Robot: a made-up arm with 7 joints.
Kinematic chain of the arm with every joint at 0, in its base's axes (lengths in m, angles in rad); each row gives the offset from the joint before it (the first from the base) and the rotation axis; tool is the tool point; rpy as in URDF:
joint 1: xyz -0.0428 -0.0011 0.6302 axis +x
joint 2: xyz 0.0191 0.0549 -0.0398 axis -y
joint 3: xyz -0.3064 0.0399 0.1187 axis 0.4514 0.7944 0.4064
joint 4: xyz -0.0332 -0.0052 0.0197 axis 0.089 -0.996 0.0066
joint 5: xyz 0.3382 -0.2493 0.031 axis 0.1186 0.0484 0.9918
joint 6: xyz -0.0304 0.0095 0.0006 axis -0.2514 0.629 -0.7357
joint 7: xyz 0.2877 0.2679 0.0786 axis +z
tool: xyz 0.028 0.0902 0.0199 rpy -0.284 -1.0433 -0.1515
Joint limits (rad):
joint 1: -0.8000..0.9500
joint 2: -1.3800..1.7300
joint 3: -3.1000..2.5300
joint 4: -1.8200..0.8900
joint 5: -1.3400..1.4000
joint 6: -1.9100..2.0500
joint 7: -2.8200..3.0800
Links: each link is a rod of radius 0.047 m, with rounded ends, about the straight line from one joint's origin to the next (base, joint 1, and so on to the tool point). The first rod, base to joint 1, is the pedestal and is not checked.
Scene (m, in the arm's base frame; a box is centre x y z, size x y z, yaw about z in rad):
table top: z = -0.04
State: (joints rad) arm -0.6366 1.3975 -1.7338 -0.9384 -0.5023 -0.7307 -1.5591
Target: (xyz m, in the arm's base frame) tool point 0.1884 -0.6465 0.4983
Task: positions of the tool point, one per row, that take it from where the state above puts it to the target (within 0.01 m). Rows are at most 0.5 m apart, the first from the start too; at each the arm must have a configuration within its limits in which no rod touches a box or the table.
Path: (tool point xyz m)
1: -0.4492 -0.3167 0.8960
2: -0.1027 -0.5465 0.8286
3: 0.1884 -0.6465 0.4983

